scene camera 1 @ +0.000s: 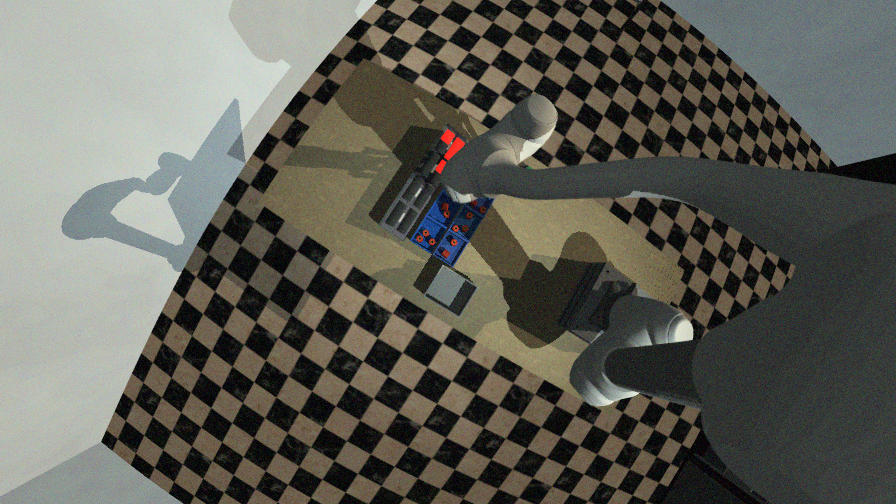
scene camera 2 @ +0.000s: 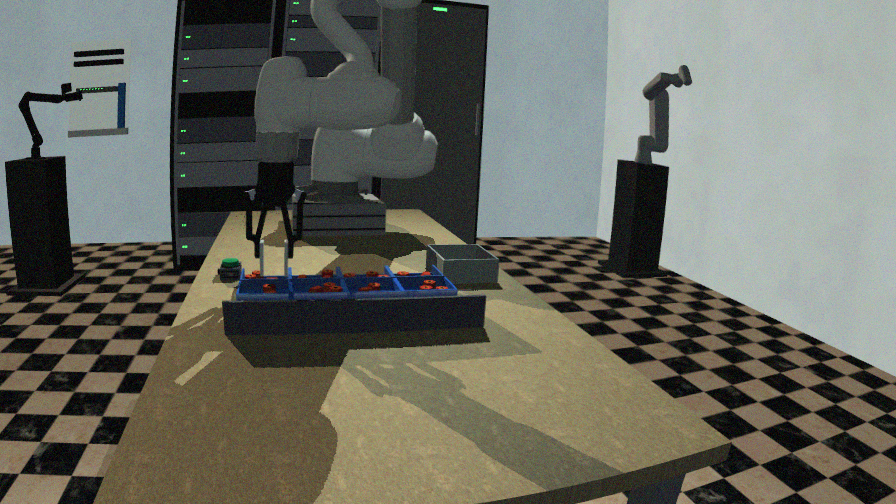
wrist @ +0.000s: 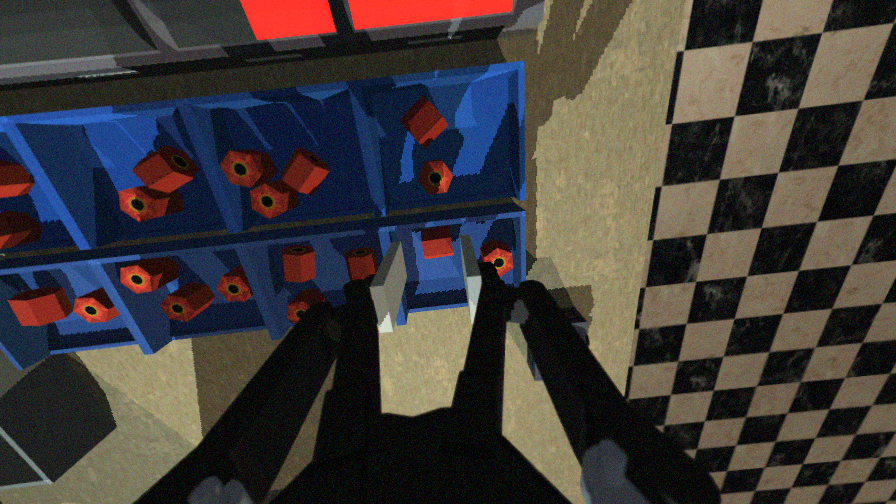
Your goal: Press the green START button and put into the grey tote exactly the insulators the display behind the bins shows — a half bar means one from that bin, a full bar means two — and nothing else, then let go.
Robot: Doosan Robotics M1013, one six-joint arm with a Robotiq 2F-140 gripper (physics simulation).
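My gripper (wrist: 429, 263) is open, its two grey pads on either side of a red insulator (wrist: 436, 242) in the near-row end bin of the blue bin tray (wrist: 263, 206). In scene camera 2 the gripper (scene camera 2: 273, 253) hangs over the tray's left end (scene camera 2: 266, 285), fingertips about at rim height. Several red insulators lie in the other bins. The display (wrist: 375, 9) behind the bins shows red bars, cropped here; they also show in scene camera 1 (scene camera 1: 449, 145). The green START button (scene camera 2: 229, 263) sits left of the tray. The grey tote (scene camera 2: 462, 262) stands at the tray's right end and looks empty.
A dark panel (scene camera 2: 354, 313) stands along the tray's camera side in scene camera 2. The arm's base (scene camera 2: 341, 216) is behind the tray. The table edge (wrist: 632, 250) runs close to the right of my gripper. A dark block (wrist: 50, 420) lies lower left in the wrist view.
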